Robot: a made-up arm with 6 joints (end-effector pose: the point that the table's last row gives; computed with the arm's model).
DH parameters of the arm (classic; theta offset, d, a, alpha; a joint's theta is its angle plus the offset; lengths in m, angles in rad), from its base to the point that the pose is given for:
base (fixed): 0.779 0 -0.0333 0
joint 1: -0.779 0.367 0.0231 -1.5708
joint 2: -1.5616 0 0.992 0
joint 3: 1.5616 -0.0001 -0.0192 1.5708
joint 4: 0 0.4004 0 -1.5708
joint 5: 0 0.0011 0.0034 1.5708
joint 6: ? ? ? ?
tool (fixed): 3.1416 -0.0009 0 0
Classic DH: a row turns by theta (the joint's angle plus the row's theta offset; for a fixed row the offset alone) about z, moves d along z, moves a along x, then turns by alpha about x.
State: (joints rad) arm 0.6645 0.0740 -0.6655 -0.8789 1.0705 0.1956
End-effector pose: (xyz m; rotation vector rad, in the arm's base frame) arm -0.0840 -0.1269 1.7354 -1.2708 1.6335 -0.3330
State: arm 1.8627 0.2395 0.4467 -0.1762 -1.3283 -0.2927
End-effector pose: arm -0.1810 0.4177 1.7123 -0.9125 0.0978 -0.0410
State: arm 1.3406 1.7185 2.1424 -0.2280 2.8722 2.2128
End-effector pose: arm 0.1662 0.7373 -0.0332 -0.8862 -1.1997 2.0516
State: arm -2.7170 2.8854 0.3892 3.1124 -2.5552 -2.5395
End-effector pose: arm -0.1939 -0.1063 -0.9307 -0.1497 -1.4938 2.0512
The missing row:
joint 6: 1.5708 0.0756 0.0104 1.5708
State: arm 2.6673 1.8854 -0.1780 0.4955 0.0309 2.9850
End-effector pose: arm -1.2988 0.6379 -0.0032 -0.2441 -0.3804 -2.0300
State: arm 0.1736 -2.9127 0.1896 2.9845 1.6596 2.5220
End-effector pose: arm -0.3098 -0.0538 -0.9961 2.1435 -1.3729 0.3479
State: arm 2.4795 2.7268 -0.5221 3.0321 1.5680 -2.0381
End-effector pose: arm -0.6476 0.4490 -0.6982 -1.6672 -1.7131 1.6250
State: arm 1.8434 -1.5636 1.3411 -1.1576 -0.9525 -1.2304
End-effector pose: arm 0.2239 -1.1007 0.8188 0.1463 1.5521 -0.9823
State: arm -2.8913 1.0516 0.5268 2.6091 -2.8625 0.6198
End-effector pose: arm -1.2057 -0.3082 0.8574 -1.8049 1.4156 1.4062
